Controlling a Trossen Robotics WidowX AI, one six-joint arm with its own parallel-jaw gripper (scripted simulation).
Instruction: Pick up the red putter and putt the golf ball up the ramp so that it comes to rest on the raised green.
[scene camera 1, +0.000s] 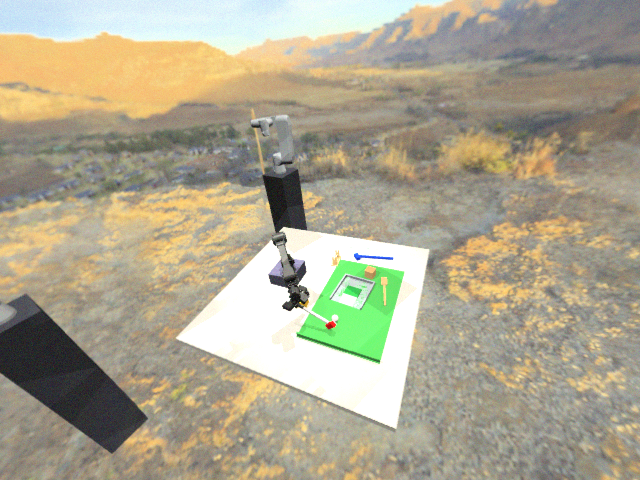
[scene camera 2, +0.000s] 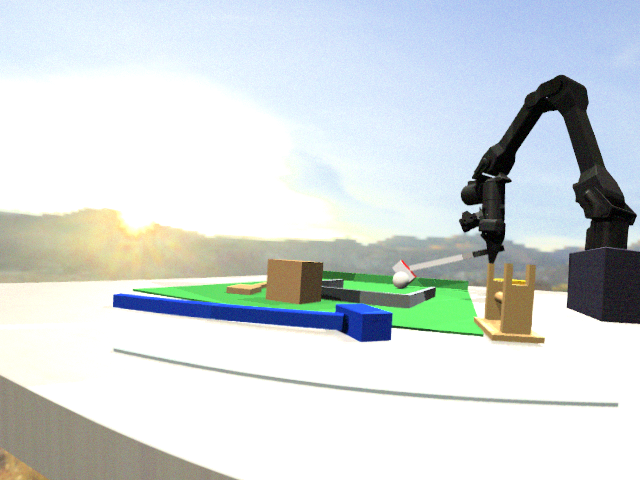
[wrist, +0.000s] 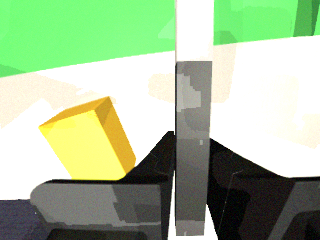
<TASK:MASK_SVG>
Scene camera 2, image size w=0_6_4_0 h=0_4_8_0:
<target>my gripper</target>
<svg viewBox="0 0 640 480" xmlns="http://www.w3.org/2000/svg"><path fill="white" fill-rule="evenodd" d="M503 200L482 201L482 205L479 207L480 211L473 214L465 211L462 213L462 219L458 220L464 232L479 227L479 231L482 231L480 235L486 242L490 264L495 262L505 237L505 201Z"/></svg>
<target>blue putter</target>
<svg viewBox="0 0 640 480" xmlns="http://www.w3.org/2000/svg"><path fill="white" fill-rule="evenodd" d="M113 295L113 307L120 309L209 318L211 320L337 330L361 343L391 340L393 313L366 304L336 305L335 312L224 305L222 303L184 301L122 293Z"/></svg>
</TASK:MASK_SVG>
